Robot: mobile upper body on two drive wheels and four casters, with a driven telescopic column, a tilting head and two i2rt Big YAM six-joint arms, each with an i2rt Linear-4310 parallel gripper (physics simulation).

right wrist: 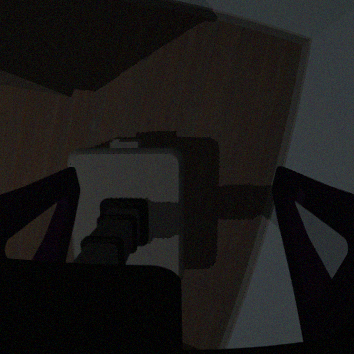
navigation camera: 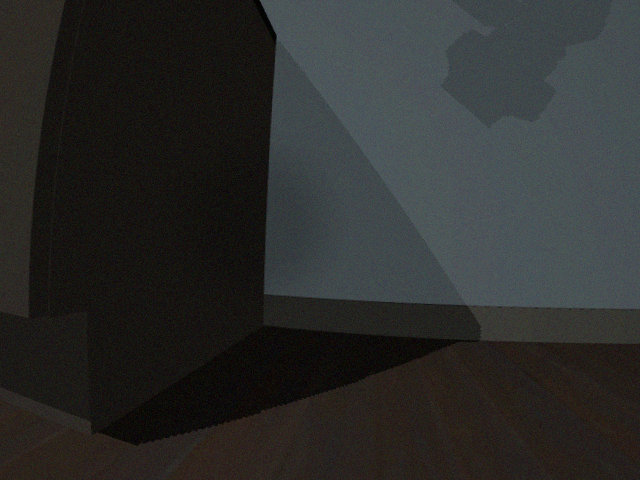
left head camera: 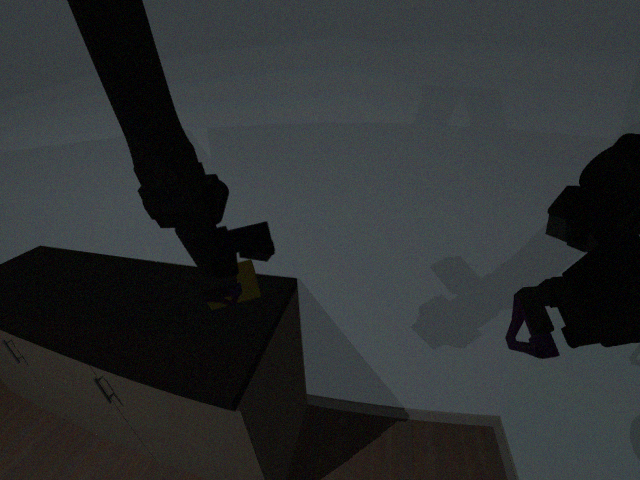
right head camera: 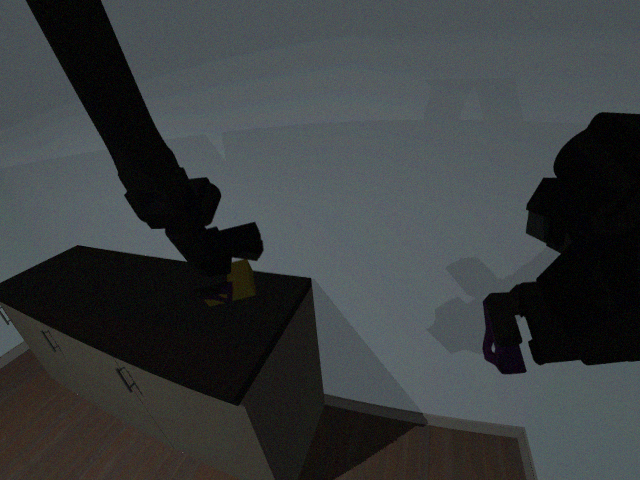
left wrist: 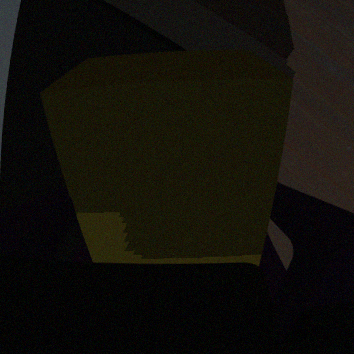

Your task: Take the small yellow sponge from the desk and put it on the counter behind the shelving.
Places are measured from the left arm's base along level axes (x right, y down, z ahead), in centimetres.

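Pixels of known places: left gripper, fingertip midpoint: (left head camera: 231, 290) (right head camera: 228, 288) (left wrist: 174, 176); right gripper, fingertip midpoint: (right wrist: 175, 177) (left head camera: 542, 338) (right head camera: 526, 350).
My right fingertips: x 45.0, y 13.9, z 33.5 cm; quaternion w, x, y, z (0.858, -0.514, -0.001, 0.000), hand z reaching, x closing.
Note:
For each thing: its top centre in the pictures, then the offset to it from my right fingertips. "pt": a spot on its surface instead. Level surfaces: height alone.
- yellow sponge, middle of its top: (left wrist: 114, 257) (left head camera: 227, 267) (right head camera: 223, 266) dx -43.9, dy +2.5, dz +24.2 cm
- counter, its level: dy +40.6 cm
- counter's side panel, surface spot: (navigation camera: 170, 206) pt dx -44.9, dy +102.9, dz +41.1 cm
- Wooden floor, its level: dy +131.6 cm
The yellow sponge (left head camera: 249, 281) (right head camera: 242, 281) (left wrist: 170, 160) is held in my left gripper (left head camera: 227, 294) (right head camera: 222, 293), which is shut on it. In both head views the sponge and gripper are over the dark top of the counter (left head camera: 129, 325) (right head camera: 155, 315), near its right end. Whether the sponge touches the top is too dark to tell. The counter's side panel (navigation camera: 170, 206) stands at the left in the navigation view. My right gripper (left head camera: 528, 343) (right head camera: 504, 356) (right wrist: 175, 177) is open and empty, well to the right of the counter. The desk and shelving do not show.
A pale wall (left head camera: 361, 206) (right head camera: 361, 206) (navigation camera: 516, 206) rises behind the counter and carries arm shadows. Wooden floor (left head camera: 429, 449) (navigation camera: 465, 413) lies in front. The robot's white base (right wrist: 125, 175) shows below the right gripper. The counter front has handles (left head camera: 105, 388) (right head camera: 126, 379).

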